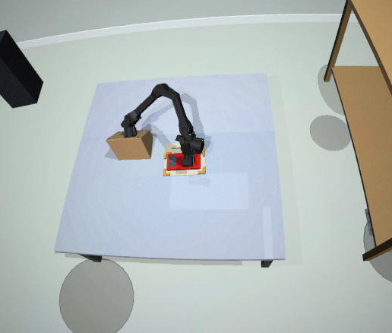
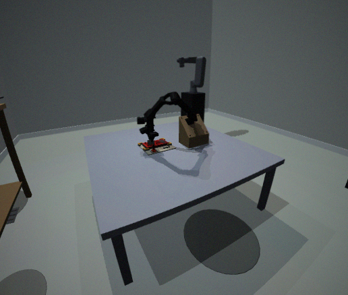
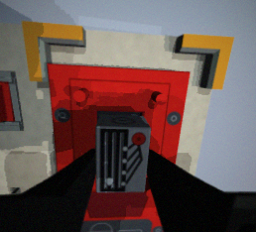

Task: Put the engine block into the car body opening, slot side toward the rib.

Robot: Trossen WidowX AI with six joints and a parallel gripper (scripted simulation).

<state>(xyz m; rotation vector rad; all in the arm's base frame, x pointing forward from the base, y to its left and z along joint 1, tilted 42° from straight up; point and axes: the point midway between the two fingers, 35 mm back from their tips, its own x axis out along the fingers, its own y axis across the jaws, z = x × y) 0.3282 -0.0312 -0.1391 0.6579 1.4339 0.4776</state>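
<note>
My gripper tip is 30 mm past the cream base plate, 20 mm to the right of it and 30 mm above it. The rest, counted from my gripper tip: engine block: 10 mm below.
</note>
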